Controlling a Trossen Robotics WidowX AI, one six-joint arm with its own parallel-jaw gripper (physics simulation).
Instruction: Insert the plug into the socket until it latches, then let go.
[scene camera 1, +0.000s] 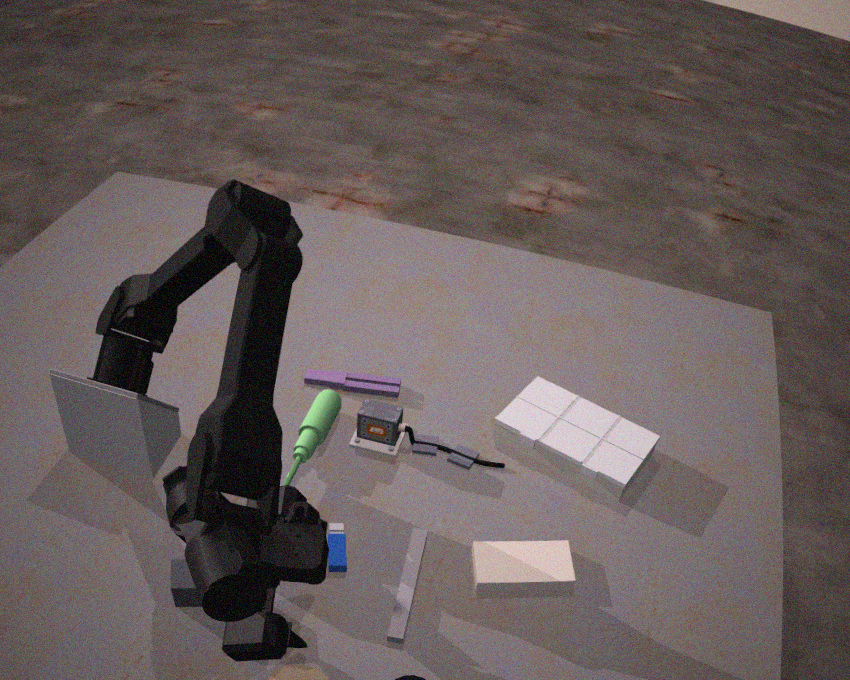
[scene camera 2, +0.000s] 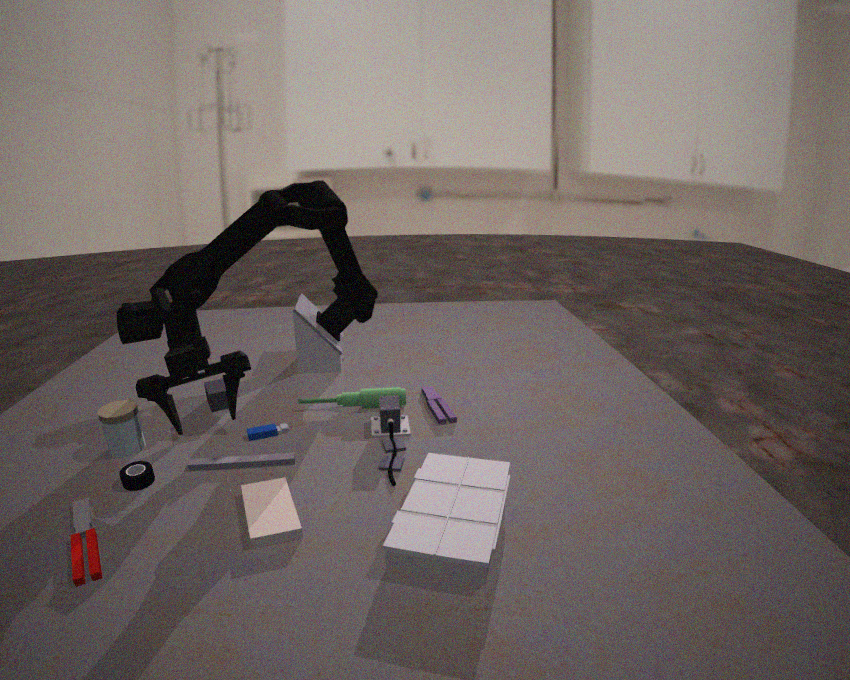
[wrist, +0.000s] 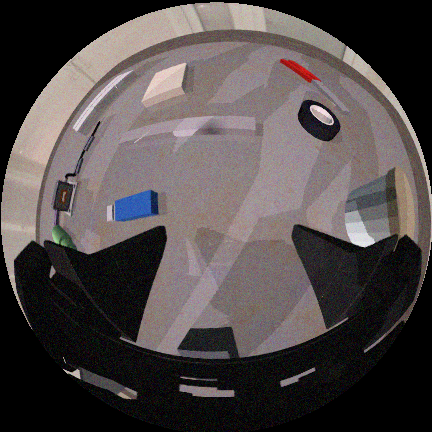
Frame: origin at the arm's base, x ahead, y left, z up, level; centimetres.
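Where they show: gripper, fingertip midpoint: (scene camera 1: 307, 608) (scene camera 2: 207, 427) (wrist: 231, 231); arm's base, origin of the base link: (scene camera 1: 116, 389) (scene camera 2: 327, 326).
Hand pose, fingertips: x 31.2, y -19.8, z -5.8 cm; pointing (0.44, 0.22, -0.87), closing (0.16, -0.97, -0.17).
Things, the pixels of their centre, and the offset from my fingertips. "*": a spot on its surface instead.
- blue plug, body centre: (wrist: 127, 208) (scene camera 1: 336, 546) (scene camera 2: 268, 431) dz -1.0, dx +0.5, dy +10.0 cm
- socket, body centre: (scene camera 1: 382, 424) (scene camera 2: 389, 416) (wrist: 62, 193) dz +0.7, dx +1.0, dy +29.5 cm
- purple tool, body centre: (scene camera 1: 352, 382) (scene camera 2: 436, 403) (wrist: 55, 220) dz -1.0, dx -5.2, dy +38.1 cm
- grey bar, body centre: (wrist: 174, 127) (scene camera 1: 408, 583) (scene camera 2: 241, 462) dz -1.0, dx +9.2, dy +7.0 cm
- beige block, body centre: (scene camera 1: 523, 565) (scene camera 2: 270, 510) (wrist: 167, 80) dz -0.8, dx +21.1, dy +12.5 cm
- white tiled block, body centre: (scene camera 2: 453, 511) (scene camera 1: 577, 437) (wrist: 100, 100) dz +0.2, dx +25.4, dy +34.3 cm
- jar, body centre: (wrist: 382, 213) (scene camera 2: 122, 428) dz +2.0, dx +3.0, dy -13.3 cm
- tape roll, body centre: (wrist: 318, 119) (scene camera 2: 137, 475) dz -0.6, dx +12.7, dy -7.9 cm
- red-handled pliers, surface spot: (scene camera 2: 77, 558) * dz -0.6, dx +29.7, dy -9.5 cm
- dark block, body centre: (wrist: 213, 357) (scene camera 1: 200, 583) (scene camera 2: 218, 394) dz +0.2, dx -12.0, dy -0.6 cm
The blue plug (scene camera 1: 337, 552) (scene camera 2: 263, 431) (wrist: 136, 205) with a pale metal end lies flat on the table. The socket (scene camera 1: 379, 423) (scene camera 2: 389, 413) (wrist: 63, 195) is a dark grey box with an orange mark on a white base plate, with a black cable running from its side. My gripper (scene camera 2: 207, 426) (wrist: 231, 231) is open and empty, above the table. In the wrist view the plug lies just beyond the left fingertip, its metal end pointing left, and the socket is farther left. In scene camera 1 the arm hides much of the gripper.
A green screwdriver (scene camera 1: 316, 418) (scene camera 2: 382, 397) and purple tool (scene camera 1: 354, 382) lie near the socket. A grey bar (scene camera 1: 409, 584) (scene camera 2: 241, 462), beige block (scene camera 1: 523, 562), white tiled block (scene camera 1: 577, 428), jar (scene camera 2: 122, 432) (wrist: 367, 210), tape roll (scene camera 2: 136, 485), red-handled pliers (scene camera 2: 77, 558) and dark block (scene camera 1: 185, 582) also stand around.
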